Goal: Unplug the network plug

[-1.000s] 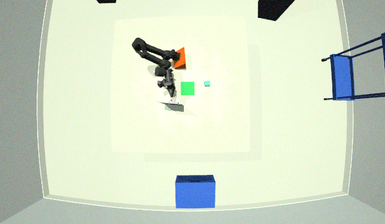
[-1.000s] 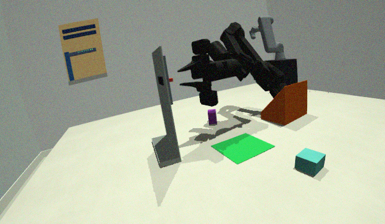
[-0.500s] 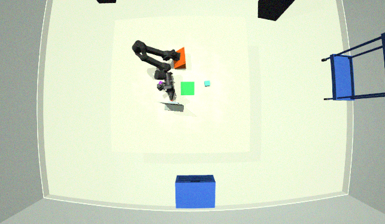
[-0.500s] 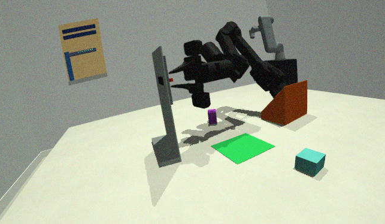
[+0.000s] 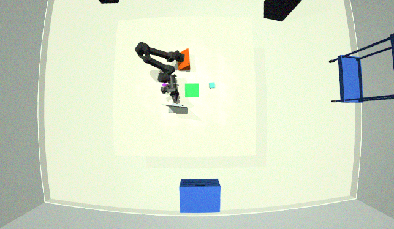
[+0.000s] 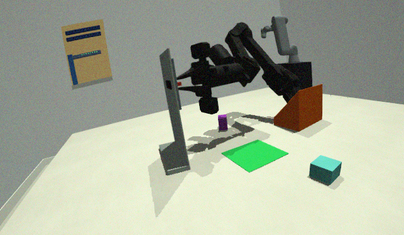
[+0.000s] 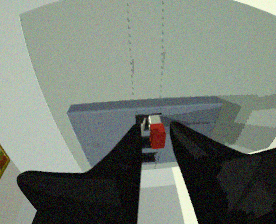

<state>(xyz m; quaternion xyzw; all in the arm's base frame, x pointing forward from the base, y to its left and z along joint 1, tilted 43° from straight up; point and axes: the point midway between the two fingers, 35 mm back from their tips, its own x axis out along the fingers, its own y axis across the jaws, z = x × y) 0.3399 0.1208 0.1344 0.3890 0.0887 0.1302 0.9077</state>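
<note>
My gripper tip is now 190 mm above the green marked square, 140 mm past it and 100 mm to the right of it. The rest, counted from my gripper tip: network plug 10 mm ahead; grey upright panel 70 mm below, 30 mm ahead, 10 mm to the left.
</note>
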